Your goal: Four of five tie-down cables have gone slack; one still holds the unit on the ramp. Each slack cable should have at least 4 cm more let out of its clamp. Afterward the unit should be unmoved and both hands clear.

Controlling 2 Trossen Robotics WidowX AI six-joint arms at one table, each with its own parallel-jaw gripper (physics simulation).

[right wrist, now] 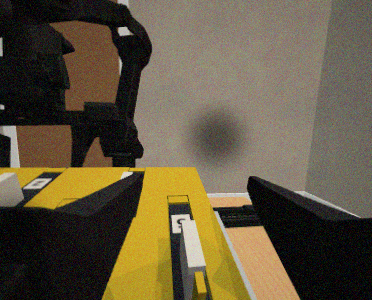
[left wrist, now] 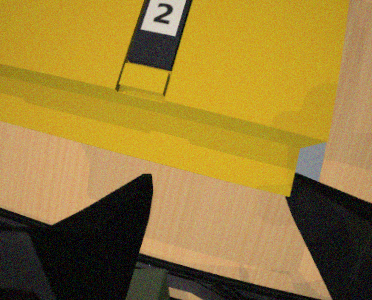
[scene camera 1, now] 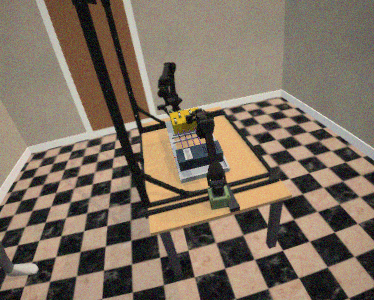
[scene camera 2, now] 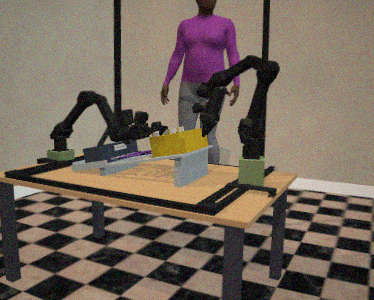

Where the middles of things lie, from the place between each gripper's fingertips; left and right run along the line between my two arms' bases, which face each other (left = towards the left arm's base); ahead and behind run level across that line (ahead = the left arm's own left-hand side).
The grey ramp (scene camera 2: 188, 167) lies 6 cm ahead of my left hand, 28 cm to the right of it and 11 cm below it.
My right gripper is now 10 cm past the grey ramp, 16 cm to the left of it and 16 cm above it.
